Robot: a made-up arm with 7 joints.
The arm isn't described. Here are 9 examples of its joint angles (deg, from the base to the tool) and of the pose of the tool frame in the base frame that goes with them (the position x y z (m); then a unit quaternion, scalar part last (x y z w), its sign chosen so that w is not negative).
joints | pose
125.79 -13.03 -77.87 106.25 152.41 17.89 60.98 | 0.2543 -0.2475 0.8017 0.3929 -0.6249 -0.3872 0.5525
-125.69 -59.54 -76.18 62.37 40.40 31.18 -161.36 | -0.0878 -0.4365 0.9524 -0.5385 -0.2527 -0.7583 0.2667
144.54 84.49 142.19 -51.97 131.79 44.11 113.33 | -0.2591 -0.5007 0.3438 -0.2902 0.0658 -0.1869 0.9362
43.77 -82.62 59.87 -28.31 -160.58 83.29 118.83 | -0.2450 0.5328 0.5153 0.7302 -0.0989 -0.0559 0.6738
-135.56 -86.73 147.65 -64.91 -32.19 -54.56 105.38 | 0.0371 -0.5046 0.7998 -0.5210 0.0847 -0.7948 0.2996
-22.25 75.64 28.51 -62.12 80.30 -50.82 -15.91 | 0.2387 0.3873 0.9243 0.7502 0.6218 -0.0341 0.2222
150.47 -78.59 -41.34 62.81 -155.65 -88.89 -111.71 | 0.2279 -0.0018 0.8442 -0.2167 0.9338 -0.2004 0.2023
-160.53 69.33 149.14 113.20 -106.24 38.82 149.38 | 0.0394 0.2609 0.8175 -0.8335 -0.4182 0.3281 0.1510
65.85 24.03 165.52 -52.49 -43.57 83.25 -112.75 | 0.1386 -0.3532 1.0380 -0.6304 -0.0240 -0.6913 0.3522
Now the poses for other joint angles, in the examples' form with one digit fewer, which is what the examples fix.
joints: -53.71 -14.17 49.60 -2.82 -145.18 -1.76 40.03
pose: -0.140 -0.174 1.262 0.368 -0.872 0.254 0.200
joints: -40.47 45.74 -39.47 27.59 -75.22 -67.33 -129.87
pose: 0.489 0.343 0.772 -0.903 0.146 0.374 0.156
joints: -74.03 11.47 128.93 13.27 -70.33 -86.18 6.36
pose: -0.136 -0.025 1.176 0.231 0.880 0.411 0.058
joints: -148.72 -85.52 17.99 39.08 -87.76 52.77 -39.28
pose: 0.482 -0.260 0.829 -0.747 0.136 -0.378 0.529
